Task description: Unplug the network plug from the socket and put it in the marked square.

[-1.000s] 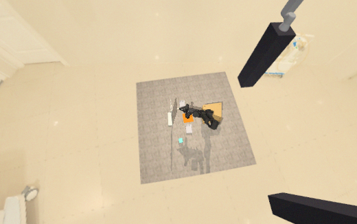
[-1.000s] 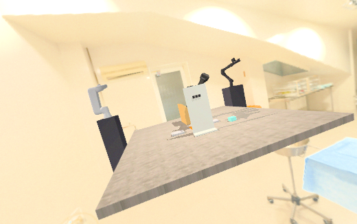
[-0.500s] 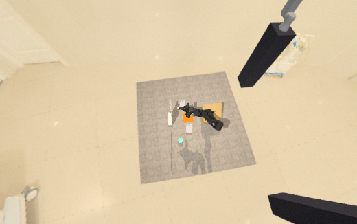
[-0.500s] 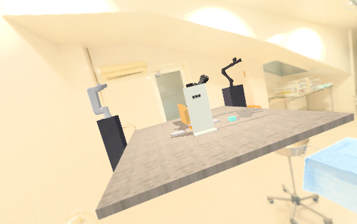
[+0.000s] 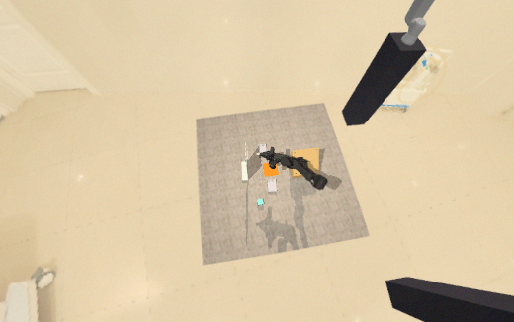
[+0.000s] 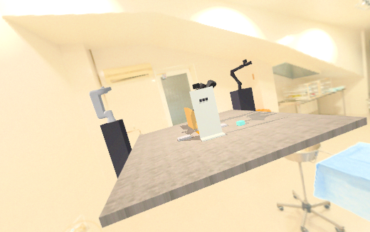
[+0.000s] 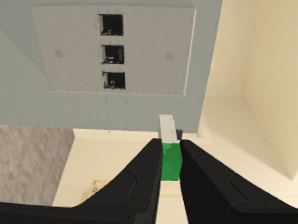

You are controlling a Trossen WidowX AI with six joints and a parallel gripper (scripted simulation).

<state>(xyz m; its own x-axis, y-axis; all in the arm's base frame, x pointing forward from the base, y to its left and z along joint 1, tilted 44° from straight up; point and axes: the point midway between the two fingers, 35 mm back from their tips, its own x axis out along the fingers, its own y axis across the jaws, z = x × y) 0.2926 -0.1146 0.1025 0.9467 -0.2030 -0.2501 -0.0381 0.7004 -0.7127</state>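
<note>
The orange marked square is 31 cm below my gripper tip, 10 cm behind it and 1 cm to the left of it. Round my gripper tip: network plug 1 cm ahead; then teal block 30 cm below, 29 cm to the left, 3 cm ahead; then grey panel 15 cm below, 10 cm ahead.
</note>
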